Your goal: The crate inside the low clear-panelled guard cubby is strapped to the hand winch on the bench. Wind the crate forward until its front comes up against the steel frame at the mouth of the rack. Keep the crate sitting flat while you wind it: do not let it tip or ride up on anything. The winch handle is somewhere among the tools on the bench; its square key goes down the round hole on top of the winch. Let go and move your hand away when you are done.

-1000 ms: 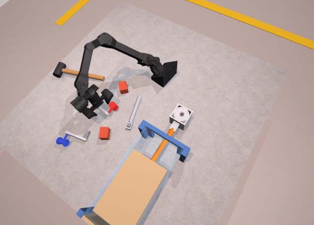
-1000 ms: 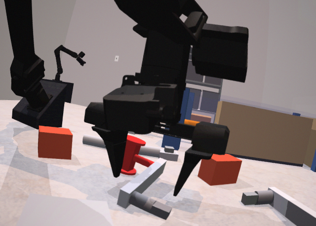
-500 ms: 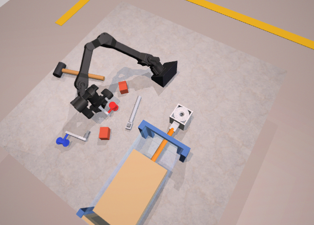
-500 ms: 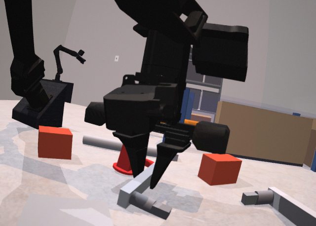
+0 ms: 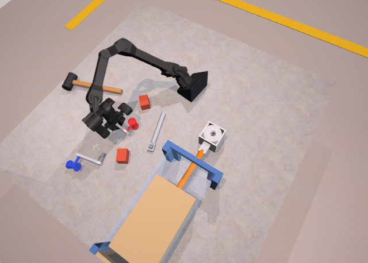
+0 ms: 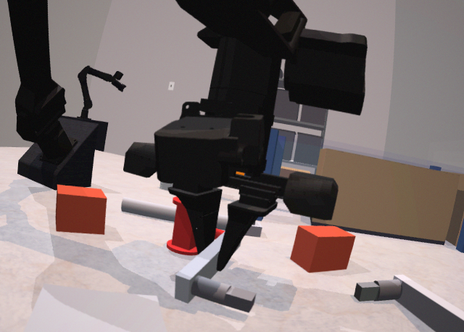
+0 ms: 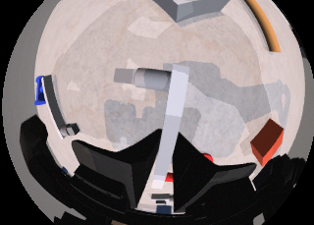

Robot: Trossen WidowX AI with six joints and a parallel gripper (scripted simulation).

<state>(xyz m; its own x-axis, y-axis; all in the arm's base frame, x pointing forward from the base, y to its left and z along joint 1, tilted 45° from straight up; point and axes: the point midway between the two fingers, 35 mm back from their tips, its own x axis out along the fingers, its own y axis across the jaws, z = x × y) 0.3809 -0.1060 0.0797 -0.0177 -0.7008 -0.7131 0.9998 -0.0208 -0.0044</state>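
Now: gripper tip 50 mm to the right of the red knob, 40 mm past it and 20 mm below it. From my gripper tip the other things lie so: grey block (160 mm to the right); then crank handle (10 mm to the left, 10 mm behind, 10 mm above); then blue grip (260 mm ahead, 30 mm to the right, 10 mm above).
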